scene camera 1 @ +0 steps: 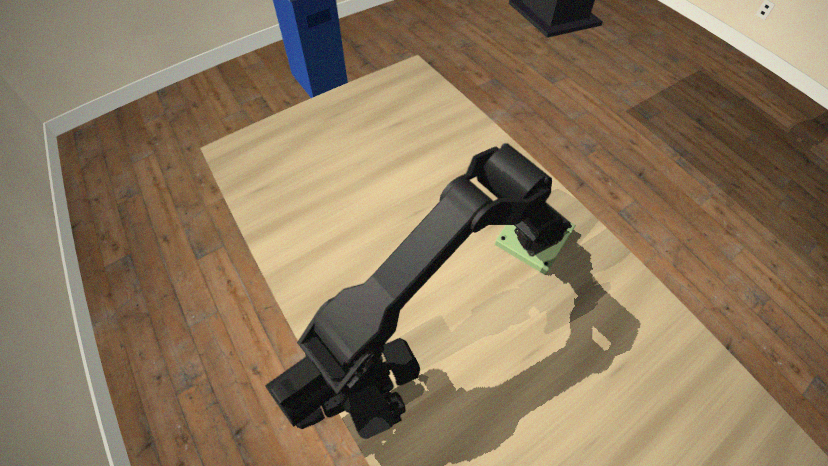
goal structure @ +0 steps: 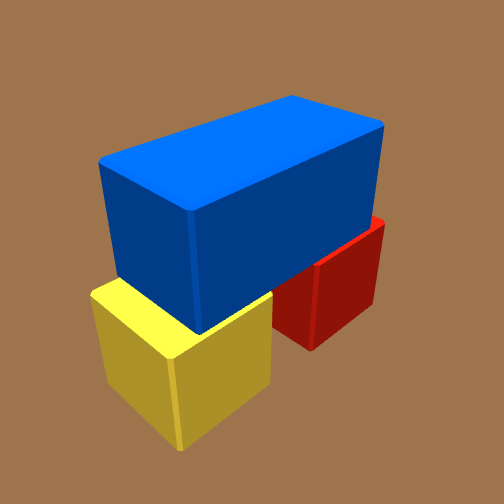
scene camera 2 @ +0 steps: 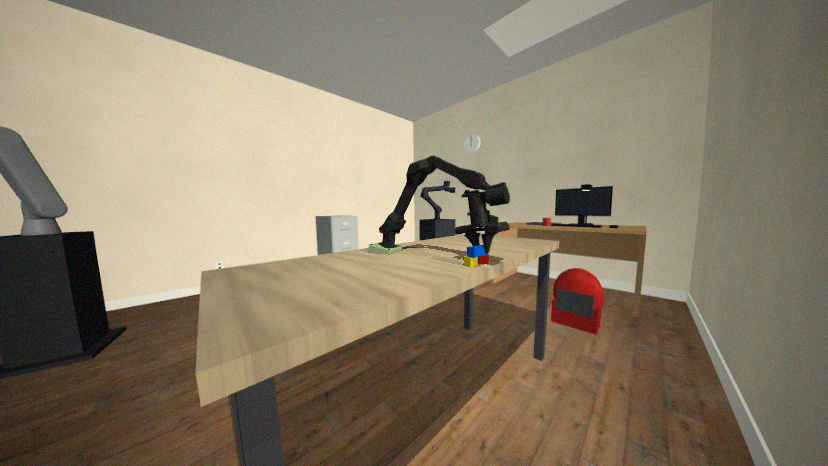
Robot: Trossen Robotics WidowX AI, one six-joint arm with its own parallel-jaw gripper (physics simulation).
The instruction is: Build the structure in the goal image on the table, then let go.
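Places are measured from the arm's base along level axes (x ahead, y left, z up), in centimetres.
Pixels of known places: gripper, fingertip midpoint: (scene camera 2: 483, 253); arm's base, link origin: (scene camera 1: 535, 236) (scene camera 2: 387, 245).
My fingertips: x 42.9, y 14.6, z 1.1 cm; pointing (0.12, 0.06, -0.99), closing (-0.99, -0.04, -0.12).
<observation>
For each thing: its top centre in the pictures, then the offset to it from my fingertips. Level surfaces: height alone.
- yellow block, top centre: (scene camera 2: 470, 256) dx -1.2, dy -4.8, dz -0.6 cm
- red block, top centre: (scene camera 2: 483, 253) dx -1.4, dy +1.8, dz -0.6 cm
- table, surface height: dz -3.8 cm
- blue block, top centre: (scene camera 2: 477, 245) dx +0.0, dy -3.1, dz +3.0 cm
A yellow block (scene camera 2: 470, 261) and a red block (scene camera 2: 483, 259) sit side by side on the table (scene camera 1: 324, 162) (scene camera 2: 347, 283), near its long edge. A blue block (scene camera 2: 475, 251) lies across the top of both, nearly level. Whether it rests fully on them is too small to tell. My gripper (scene camera 2: 481, 247) points down and is shut on the blue block. In scene camera 1 the arm's wrist and gripper body hide the blocks and the fingertips.
The arm's light green base plate (scene camera 1: 521, 253) (scene camera 2: 384, 248) sits on the table by the opposite long edge. A blue cabinet (scene camera 1: 314, 46) stands beyond the table's far end. A desk (scene camera 2: 625, 232) with a monitor (scene camera 2: 583, 201) and a red rounded object (scene camera 2: 577, 298) stand beyond the table.
</observation>
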